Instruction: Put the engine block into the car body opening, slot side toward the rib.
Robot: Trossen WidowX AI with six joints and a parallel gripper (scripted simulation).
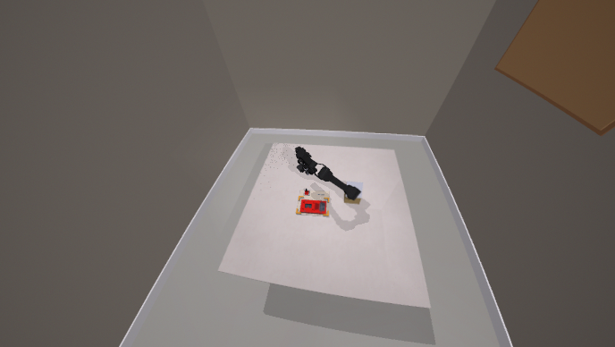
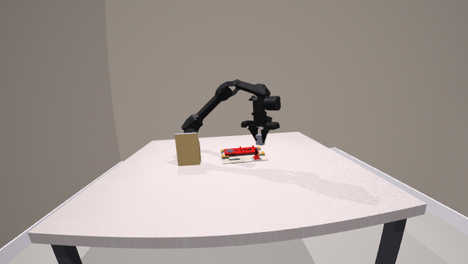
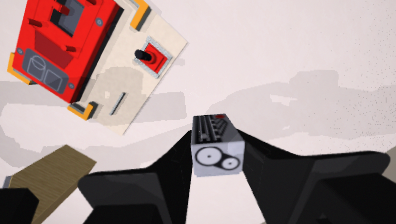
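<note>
My gripper tip is 2 cm past the black peg, 12 cm to the right of it and 9 cm above it. The rest, counted from my gripper tip: engine block (1 cm behind, 1 cm above); then cream base board (10 cm behind, 20 cm to the left, 12 cm below).
</note>
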